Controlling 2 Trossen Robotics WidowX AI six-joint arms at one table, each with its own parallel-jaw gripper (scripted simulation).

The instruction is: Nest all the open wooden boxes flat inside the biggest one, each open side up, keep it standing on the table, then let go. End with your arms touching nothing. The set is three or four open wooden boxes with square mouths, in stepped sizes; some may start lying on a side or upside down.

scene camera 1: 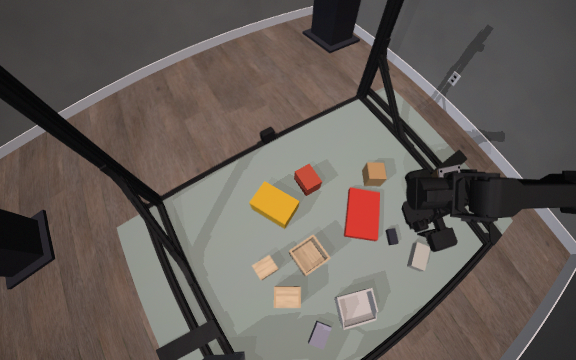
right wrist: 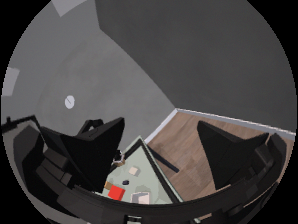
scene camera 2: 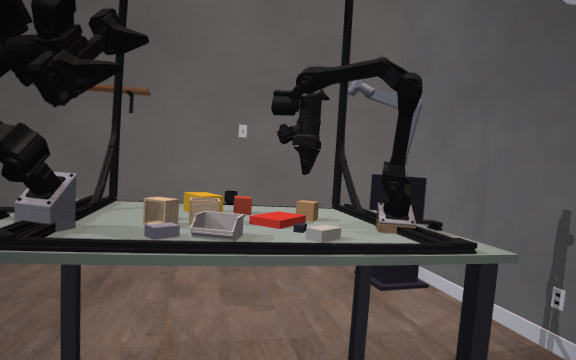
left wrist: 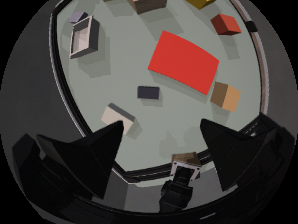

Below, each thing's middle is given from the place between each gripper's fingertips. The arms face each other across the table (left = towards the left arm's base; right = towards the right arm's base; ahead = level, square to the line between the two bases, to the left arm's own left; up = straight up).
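With the middle-sized wooden box (scene camera 2: 153, 212) as my reference, my right hand is 70 mm to the right of it, 410 mm past it and 290 mm above it. The yellow block (scene camera 1: 277, 206) sits 640 mm behind my right hand, 190 mm to the left of it and 290 mm below it. For the grey bin (scene camera 2: 208, 225) I find 190 mm to the left of my right hand, 260 mm behind it and 290 mm below it, while the red slab (scene camera 1: 362, 216) is 390 mm to the left of that same right hand, 460 mm behind it and 310 mm below it.
My left gripper (scene camera 1: 413, 218) is 4 cm to the left of the red slab, 10 cm past it and 17 cm above it. Counting from my left hand, the middle-sized wooden box is 36 cm to the right, 5 cm behind and 15 cm below, and the grey bin is 24 cm to the right, 10 cm ahead and 16 cm below. The yellow block is 25 cm to the right of my left hand, 28 cm behind it and 15 cm below it.
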